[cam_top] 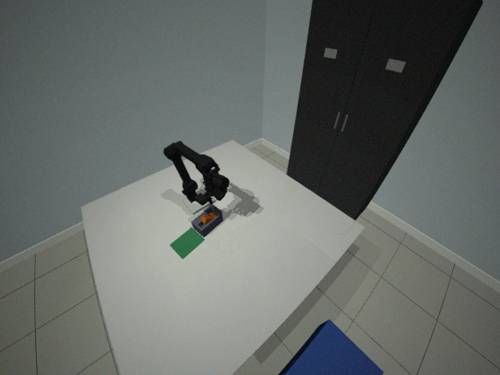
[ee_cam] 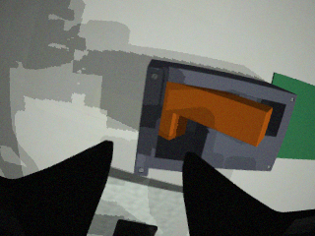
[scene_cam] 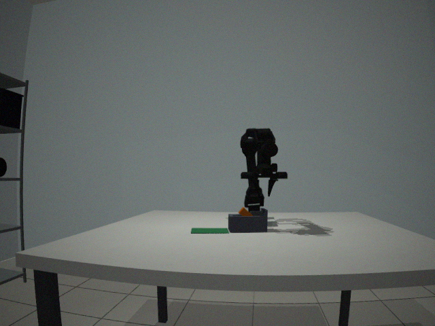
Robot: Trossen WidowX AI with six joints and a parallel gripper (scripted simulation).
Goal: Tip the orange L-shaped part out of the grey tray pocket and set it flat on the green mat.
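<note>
My gripper tip is 10 cm above the orange L-shaped part and 4 cm to the left of it. Round my gripper tip: green mat (22 cm to the right, 16 cm below, 3 cm ahead).
</note>
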